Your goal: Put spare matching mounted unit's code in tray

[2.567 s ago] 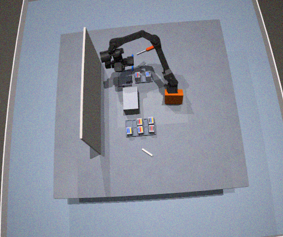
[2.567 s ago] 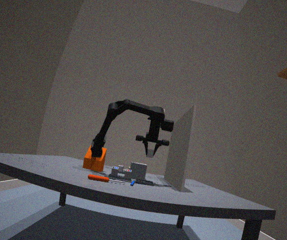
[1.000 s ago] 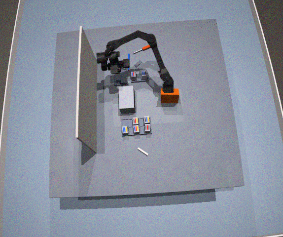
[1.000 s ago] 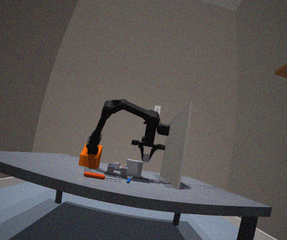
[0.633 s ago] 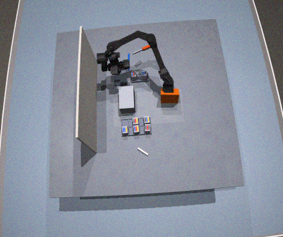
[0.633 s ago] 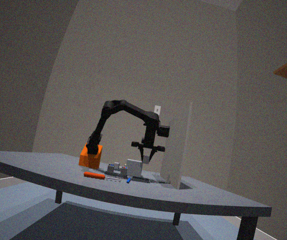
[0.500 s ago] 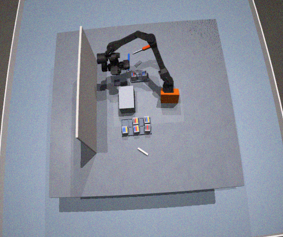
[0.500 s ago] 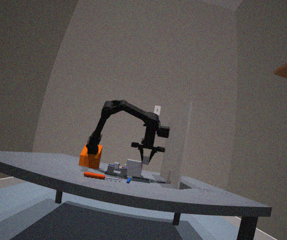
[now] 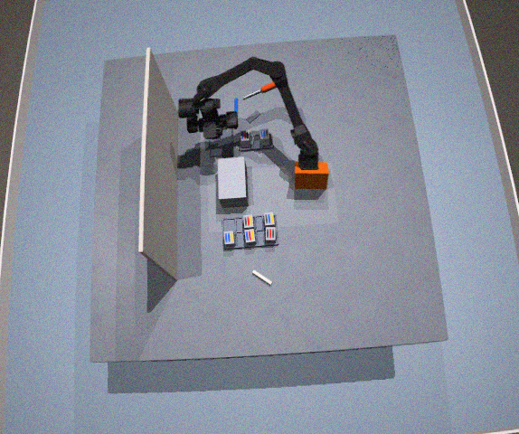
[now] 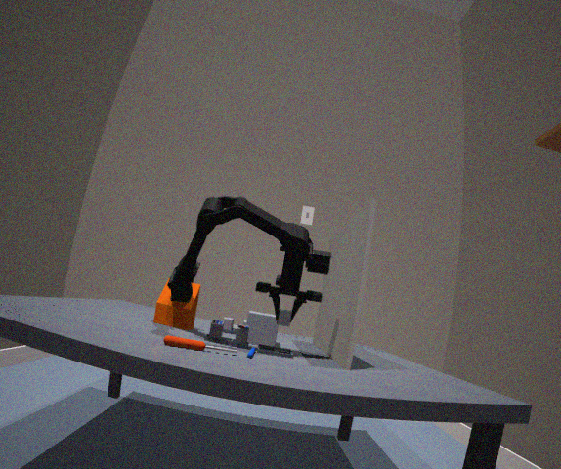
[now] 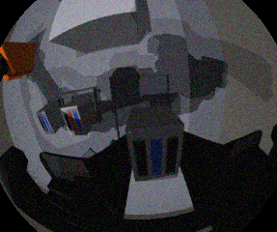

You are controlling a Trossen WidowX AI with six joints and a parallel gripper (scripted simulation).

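My gripper tip is now 90 mm above the tray and 10 mm past it. Round my gripper tip: mounted unit: 200 mm to the left, 60 mm behind, 40 mm below; then blue pen: 130 mm to the right, 90 mm below, 70 mm behind; then grey spare: 20 mm above.
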